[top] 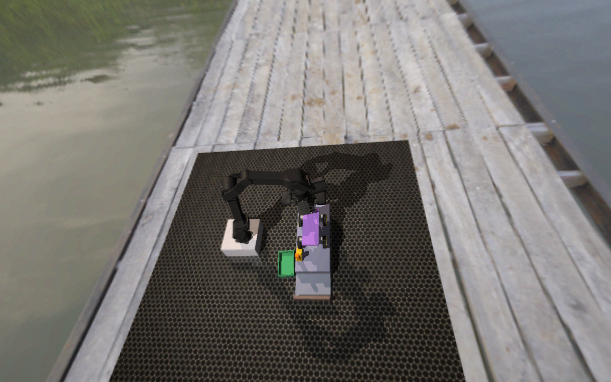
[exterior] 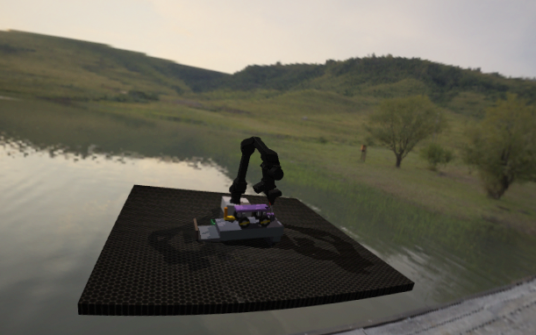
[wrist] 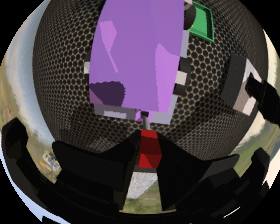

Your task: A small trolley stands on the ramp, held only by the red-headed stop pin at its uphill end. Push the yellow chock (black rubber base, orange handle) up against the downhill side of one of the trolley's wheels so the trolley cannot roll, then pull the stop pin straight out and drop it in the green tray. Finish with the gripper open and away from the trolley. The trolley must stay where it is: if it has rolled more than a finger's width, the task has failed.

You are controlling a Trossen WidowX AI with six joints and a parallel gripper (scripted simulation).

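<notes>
The yellow chock lies 20 cm to the right of my gripper tip and 9 cm below it. From my gripper tip the other things lie so: red-headed stop pin (right at my gripper tip); purple trolley (10 cm to the right, 6 cm below, 4 cm ahead); grey ramp (12 cm below, 10 cm to the right, 4 cm ahead).
</notes>
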